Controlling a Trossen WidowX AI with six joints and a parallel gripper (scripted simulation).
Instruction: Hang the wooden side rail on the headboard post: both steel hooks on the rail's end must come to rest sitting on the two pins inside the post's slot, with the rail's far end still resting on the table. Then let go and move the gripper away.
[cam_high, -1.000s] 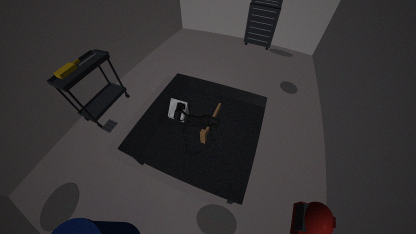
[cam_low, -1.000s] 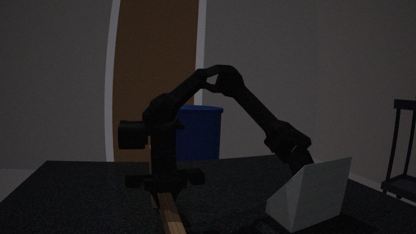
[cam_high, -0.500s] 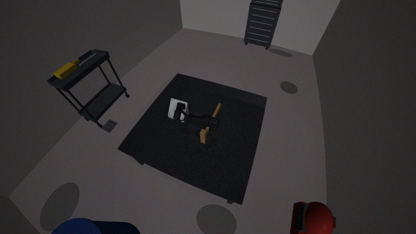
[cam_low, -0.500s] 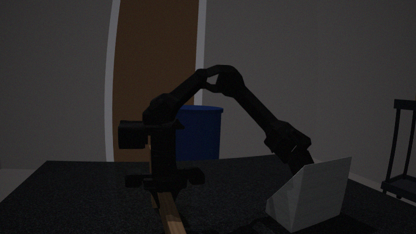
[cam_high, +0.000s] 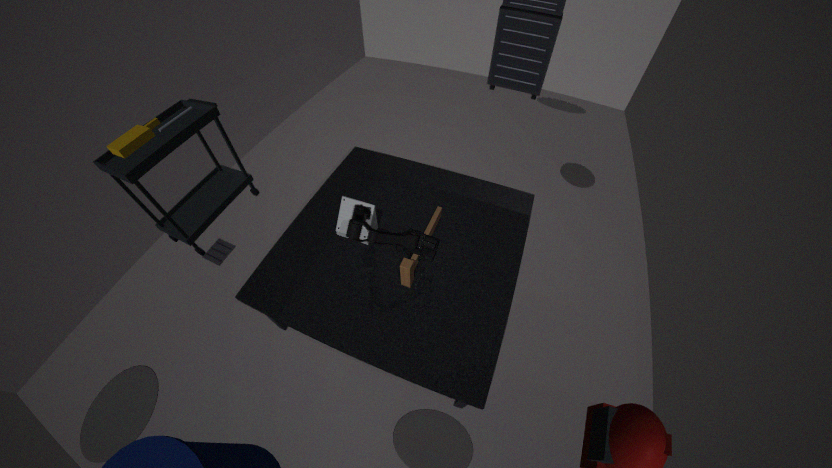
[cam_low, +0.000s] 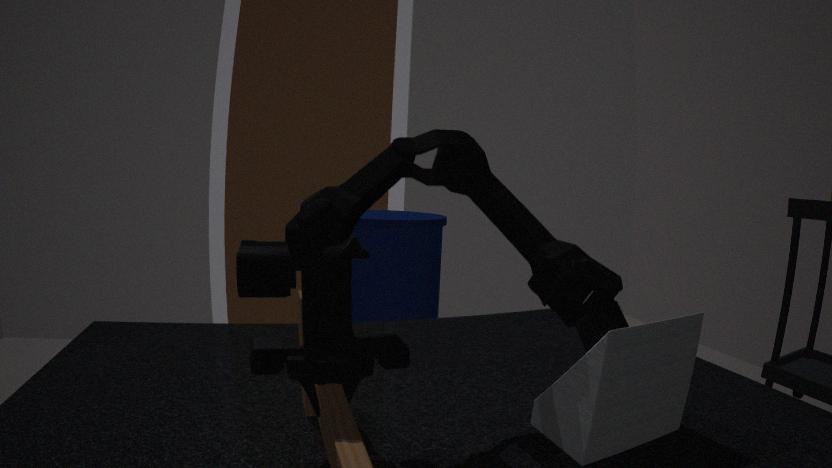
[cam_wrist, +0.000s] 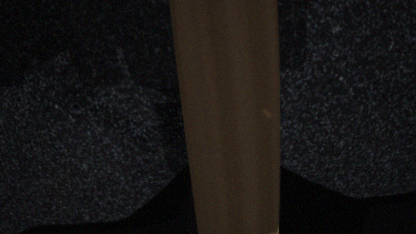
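My gripper tip is 10 mm past the wooden headboard post, 110 mm to the left of it and 40 mm below it.
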